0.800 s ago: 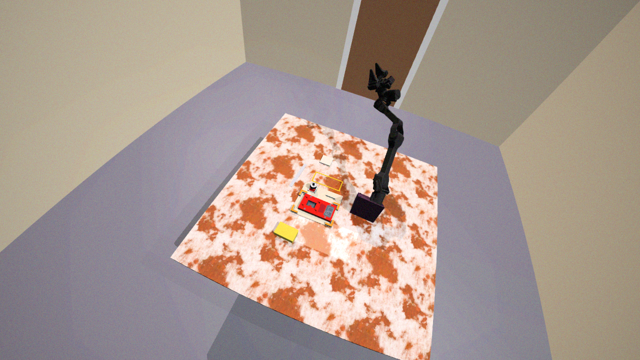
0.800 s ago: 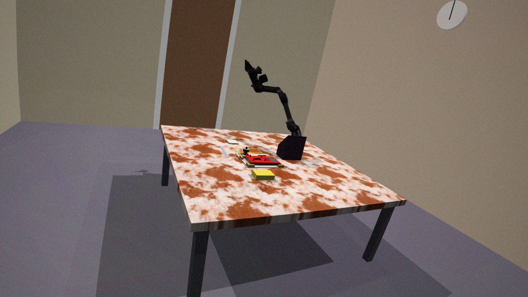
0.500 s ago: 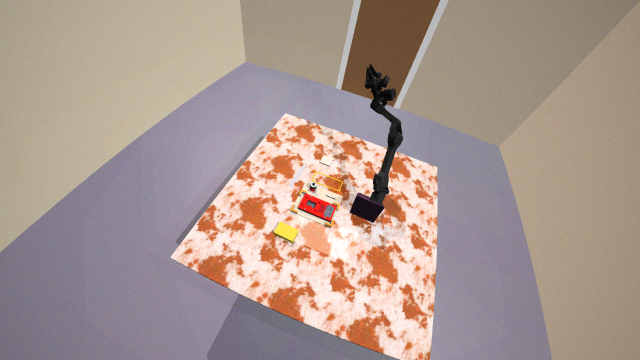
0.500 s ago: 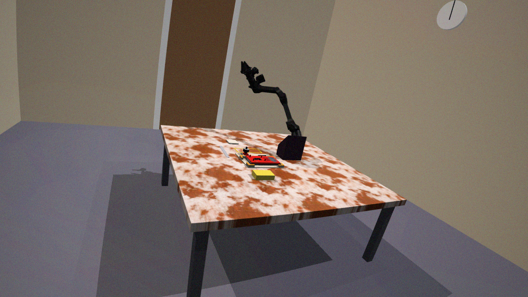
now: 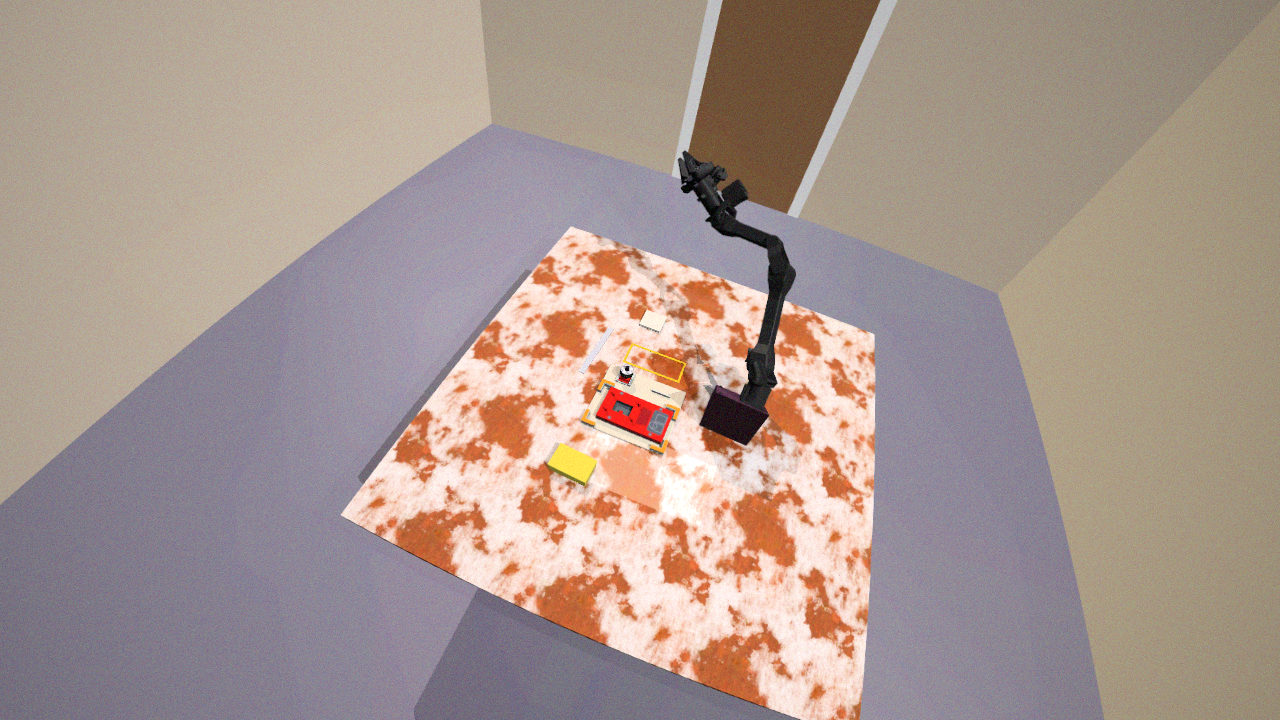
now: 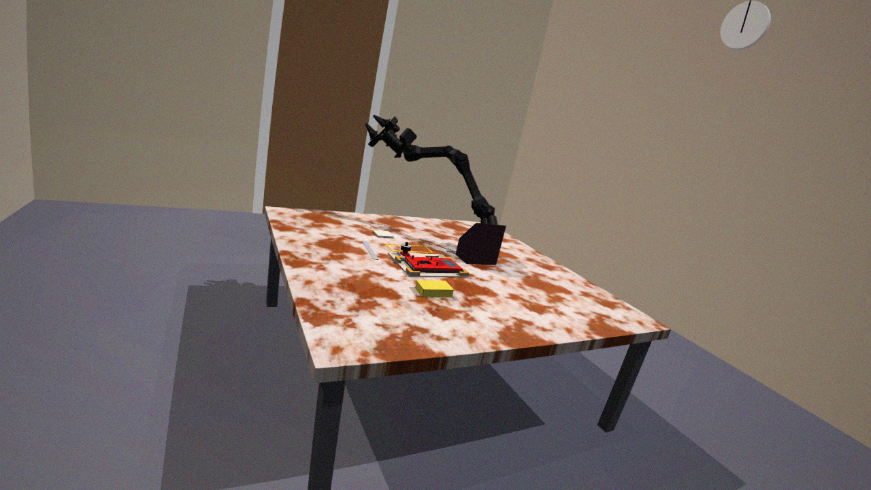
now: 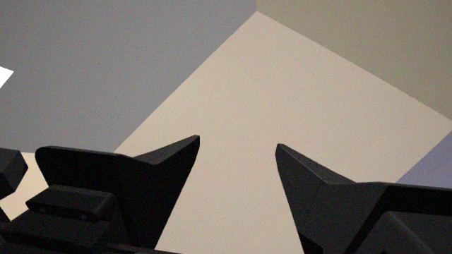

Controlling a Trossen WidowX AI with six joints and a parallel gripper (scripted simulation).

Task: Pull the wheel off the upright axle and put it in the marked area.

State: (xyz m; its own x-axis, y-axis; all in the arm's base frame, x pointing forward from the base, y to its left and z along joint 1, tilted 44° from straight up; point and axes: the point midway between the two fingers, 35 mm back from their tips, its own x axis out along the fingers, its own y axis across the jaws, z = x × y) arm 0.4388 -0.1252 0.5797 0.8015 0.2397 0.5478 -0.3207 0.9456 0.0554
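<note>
My gripper tip is now 11 cm past the wheel, 49 cm to the right of it and 45 cm above it. Round my gripper tip: cream tile 9 cm behind, 23 cm to the left, 48 cm below; grey strip 2 cm ahead, 44 cm to the left, 49 cm below; yellow block 10 cm behind, 82 cm to the left, 47 cm below.
</note>
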